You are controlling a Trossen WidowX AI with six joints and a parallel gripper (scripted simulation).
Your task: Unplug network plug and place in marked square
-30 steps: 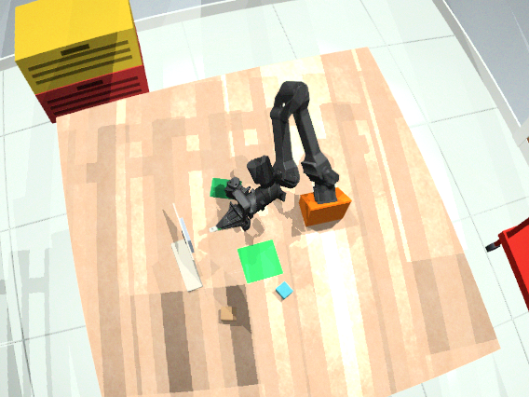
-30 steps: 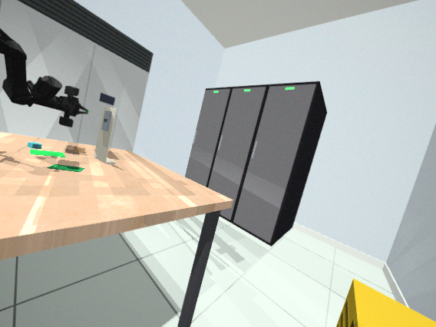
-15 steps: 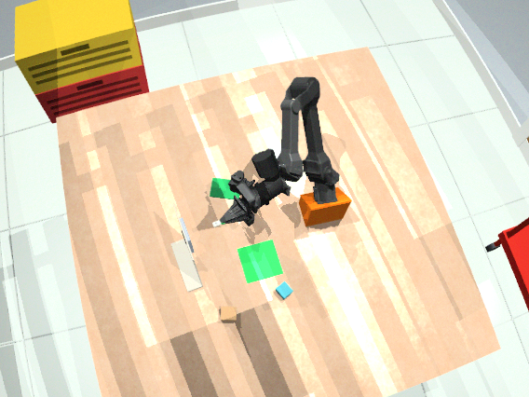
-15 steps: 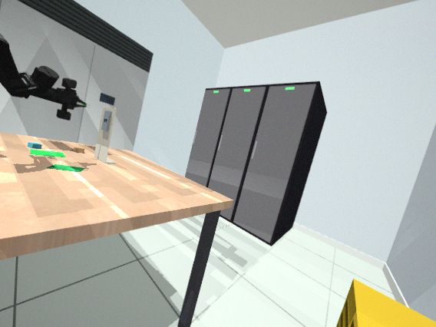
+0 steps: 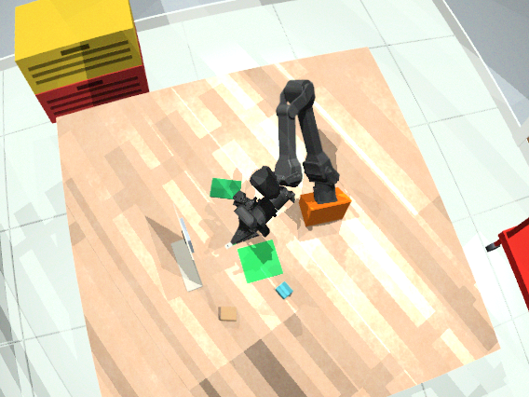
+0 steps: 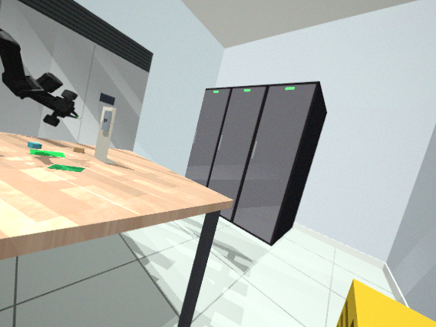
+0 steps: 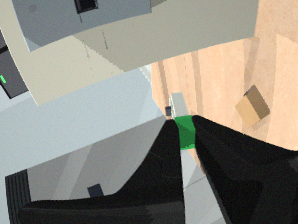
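The green marked square is 9 cm behind my gripper tip and 21 cm below it. From my gripper tip the other things lie so: pale panel (14 cm ahead, 2 cm to the right, 7 cm below); tan block (3 cm ahead, 16 cm to the left, 20 cm below); network plug (1 cm ahead).
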